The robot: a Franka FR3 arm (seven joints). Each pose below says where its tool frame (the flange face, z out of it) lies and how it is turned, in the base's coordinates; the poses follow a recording.
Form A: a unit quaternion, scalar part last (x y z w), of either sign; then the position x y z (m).
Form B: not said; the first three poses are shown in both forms.
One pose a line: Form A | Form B
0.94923, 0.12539, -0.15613, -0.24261, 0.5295, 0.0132, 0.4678 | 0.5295, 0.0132, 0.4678, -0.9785, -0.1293, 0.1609, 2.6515
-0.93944, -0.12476, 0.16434, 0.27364, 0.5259, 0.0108, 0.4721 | 0.5259, 0.0108, 0.4721, -0.9767, -0.1297, 0.1709, 2.5872
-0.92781, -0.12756, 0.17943, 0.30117, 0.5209, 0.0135, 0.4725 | 0.5209, 0.0135, 0.4725, -0.9730, -0.1338, 0.1882, 2.5298
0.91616, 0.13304, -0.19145, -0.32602, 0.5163, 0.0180, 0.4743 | 0.5163, 0.0180, 0.4743, -0.9691, -0.1407, 0.2025, 2.4774
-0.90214, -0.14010, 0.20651, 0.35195, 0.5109, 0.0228, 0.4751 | 0.5109, 0.0228, 0.4751, -0.9638, -0.1497, 0.2206, 2.4223
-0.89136, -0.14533, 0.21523, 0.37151, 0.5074, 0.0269, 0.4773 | 0.5074, 0.0269, 0.4773, -0.9601, -0.1565, 0.2318, 2.3803
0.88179, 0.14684, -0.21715, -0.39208, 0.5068, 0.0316, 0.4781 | 0.5068, 0.0316, 0.4781, -0.9585, -0.1596, 0.2361, 2.3358
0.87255, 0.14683, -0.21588, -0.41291, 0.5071, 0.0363, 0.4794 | 0.5071, 0.0363, 0.4794, -0.9580, -0.1612, 0.2370, 2.2903
